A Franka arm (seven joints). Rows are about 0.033 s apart.
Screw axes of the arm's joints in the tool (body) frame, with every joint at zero. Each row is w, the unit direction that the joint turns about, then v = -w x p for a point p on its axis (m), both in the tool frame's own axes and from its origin. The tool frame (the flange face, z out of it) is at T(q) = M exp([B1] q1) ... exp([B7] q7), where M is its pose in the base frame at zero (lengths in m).
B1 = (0, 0, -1, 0, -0.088, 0)
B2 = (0, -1, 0, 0.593, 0, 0.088)
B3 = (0, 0, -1, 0, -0.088, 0)
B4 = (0, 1, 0, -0.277, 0, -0.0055)
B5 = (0, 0, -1, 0, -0.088, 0)
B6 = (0, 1, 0, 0.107, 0, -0.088)
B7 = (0, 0, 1, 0, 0, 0)
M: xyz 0.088 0 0.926 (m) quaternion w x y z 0 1 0 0
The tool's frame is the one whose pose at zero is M.
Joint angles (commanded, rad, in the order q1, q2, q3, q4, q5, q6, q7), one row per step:
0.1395, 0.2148, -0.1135, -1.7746, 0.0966, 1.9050, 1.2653
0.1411, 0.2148, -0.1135, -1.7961, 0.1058, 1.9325, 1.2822
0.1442, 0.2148, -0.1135, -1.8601, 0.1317, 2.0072, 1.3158
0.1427, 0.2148, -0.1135, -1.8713, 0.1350, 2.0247, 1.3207
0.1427, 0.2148, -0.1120, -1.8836, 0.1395, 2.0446, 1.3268
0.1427, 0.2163, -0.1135, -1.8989, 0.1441, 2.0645, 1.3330
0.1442, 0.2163, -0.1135, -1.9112, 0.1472, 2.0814, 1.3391
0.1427, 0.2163, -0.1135, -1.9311, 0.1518, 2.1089, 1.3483
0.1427, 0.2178, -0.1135, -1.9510, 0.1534, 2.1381, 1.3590
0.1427, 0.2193, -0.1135, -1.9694, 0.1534, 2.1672, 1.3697
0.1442, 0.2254, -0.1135, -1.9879, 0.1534, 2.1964, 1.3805
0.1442, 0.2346, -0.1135, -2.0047, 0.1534, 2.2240, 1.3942
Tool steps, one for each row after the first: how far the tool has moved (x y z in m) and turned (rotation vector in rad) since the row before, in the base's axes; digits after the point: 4 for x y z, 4 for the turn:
-0.0012, 0.0011, -0.0077, 0.0060, -0.0046, -0.0214
-0.0052, 0.0017, -0.0233, 0.0170, -0.0073, -0.0497
-0.0005, -0.0011, -0.0037, 0.0016, -0.0057, -0.0099
-0.0006, 0.0007, -0.0040, 0.0028, -0.0068, -0.0090
-0.0013, -0.0011, -0.0062, 0.0018, -0.0024, -0.0123
-0.0011, 0.0006, -0.0042, 0.0012, -0.0038, -0.0082
-0.0018, -0.0014, -0.0067, 0.0016, -0.0064, -0.0164
-0.0018, -0.0007, -0.0074, -0.0014, -0.0065, -0.0150
-0.0016, -0.0008, -0.0067, -0.0027, -0.0079, -0.0140
-0.0017, 0.0001, -0.0094, -0.0033, -0.0034, -0.0126
-0.0015, -0.0007, -0.0105, -0.0037, -0.0002, -0.0167

